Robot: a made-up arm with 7 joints. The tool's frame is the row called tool.
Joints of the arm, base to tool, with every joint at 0 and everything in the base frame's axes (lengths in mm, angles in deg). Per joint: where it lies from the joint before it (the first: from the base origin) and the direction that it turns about. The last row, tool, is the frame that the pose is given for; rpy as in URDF.
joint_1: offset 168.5 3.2 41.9 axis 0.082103 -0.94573 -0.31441
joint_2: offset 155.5 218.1 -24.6 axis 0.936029 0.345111 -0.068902
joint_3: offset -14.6 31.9 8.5 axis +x
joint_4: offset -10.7 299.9 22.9 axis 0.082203 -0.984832 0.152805
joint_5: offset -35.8 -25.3 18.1 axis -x
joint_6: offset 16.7 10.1 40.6 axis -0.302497 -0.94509 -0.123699
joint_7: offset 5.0 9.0 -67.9 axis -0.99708 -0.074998 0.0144
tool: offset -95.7 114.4 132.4 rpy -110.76 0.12 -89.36
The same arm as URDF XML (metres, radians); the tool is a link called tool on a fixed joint. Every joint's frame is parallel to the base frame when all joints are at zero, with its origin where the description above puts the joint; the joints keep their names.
<robot name="arm">
  <joint name="joint_1" type="continuous">
    <parent link="base"/>
    <child link="link1"/>
    <origin xyz="0.1685 0.0032 0.0419" rpy="0 0 0"/>
    <axis xyz="0.082103 -0.94573 -0.31441"/>
  </joint>
  <joint name="joint_2" type="continuous">
    <parent link="link1"/>
    <child link="link2"/>
    <origin xyz="0.1555 0.2181 -0.0246" rpy="0 0 0"/>
    <axis xyz="0.936029 0.345111 -0.068902"/>
  </joint>
  <joint name="joint_3" type="continuous">
    <parent link="link2"/>
    <child link="link3"/>
    <origin xyz="-0.0146 0.0319 0.0085" rpy="0 0 0"/>
    <axis xyz="1 0 0"/>
  </joint>
  <joint name="joint_4" type="continuous">
    <parent link="link3"/>
    <child link="link4"/>
    <origin xyz="-0.0107 0.2999 0.0229" rpy="0 0 0"/>
    <axis xyz="0.082203 -0.984832 0.152805"/>
  </joint>
  <joint name="joint_5" type="continuous">
    <parent link="link4"/>
    <child link="link5"/>
    <origin xyz="-0.0358 -0.0253 0.0181" rpy="0 0 0"/>
    <axis xyz="-1 0 0"/>
  </joint>
  <joint name="joint_6" type="continuous">
    <parent link="link5"/>
    <child link="link6"/>
    <origin xyz="0.0167 0.0101 0.0406" rpy="0 0 0"/>
    <axis xyz="-0.302497 -0.94509 -0.123699"/>
  </joint>
  <joint name="joint_7" type="continuous">
    <parent link="link6"/>
    <child link="link7"/>
    <origin xyz="0.005 0.009 -0.0679" rpy="0 0 0"/>
    <axis xyz="-0.99708 -0.074998 0.0144"/>
  </joint>
  <joint name="tool_fixed" type="fixed">
    <parent link="link7"/>
    <child link="tool"/>
    <origin xyz="-0.0957 0.1144 0.1324" rpy="-1.9331 0.0021 -1.5596"/>
  </joint>
  <link name="base"/>
  <link name="link1"/>
  <link name="link2"/>
  <link name="link3"/>
  <link name="link4"/>
  <link name="link5"/>
  <link name="link6"/>
  <link name="link7"/>
  <link name="tool"/>
</robot>

